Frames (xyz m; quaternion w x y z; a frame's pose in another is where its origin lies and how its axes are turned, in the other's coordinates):
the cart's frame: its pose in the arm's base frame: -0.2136 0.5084 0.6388 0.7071 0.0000 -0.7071 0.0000
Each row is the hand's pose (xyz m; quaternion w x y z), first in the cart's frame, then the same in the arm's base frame.
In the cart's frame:
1: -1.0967 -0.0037 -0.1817 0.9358 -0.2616 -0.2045 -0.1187
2: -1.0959 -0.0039 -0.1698 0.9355 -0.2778 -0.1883 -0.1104
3: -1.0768 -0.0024 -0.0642 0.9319 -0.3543 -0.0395 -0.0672
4: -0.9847 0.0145 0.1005 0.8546 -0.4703 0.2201 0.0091
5: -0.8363 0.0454 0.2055 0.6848 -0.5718 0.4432 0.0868
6: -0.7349 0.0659 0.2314 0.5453 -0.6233 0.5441 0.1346
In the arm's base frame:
1: -0.0319 0.5047 -0.4579 0.5171 -0.1010 -0.8063 -0.2689
2: -0.0438 0.5045 -0.4571 0.5284 -0.1184 -0.7947 -0.2745
3: -0.1494 0.5060 -0.4380 0.6310 -0.2030 -0.6869 -0.2980
4: -0.3141 0.5229 -0.3459 0.7599 -0.3390 -0.4486 -0.3261
5: -0.4191 0.5538 -0.1975 0.7977 -0.4657 -0.1708 -0.3430
6: -0.4450 0.5743 -0.0961 0.7703 -0.5359 -0.0008 -0.3456

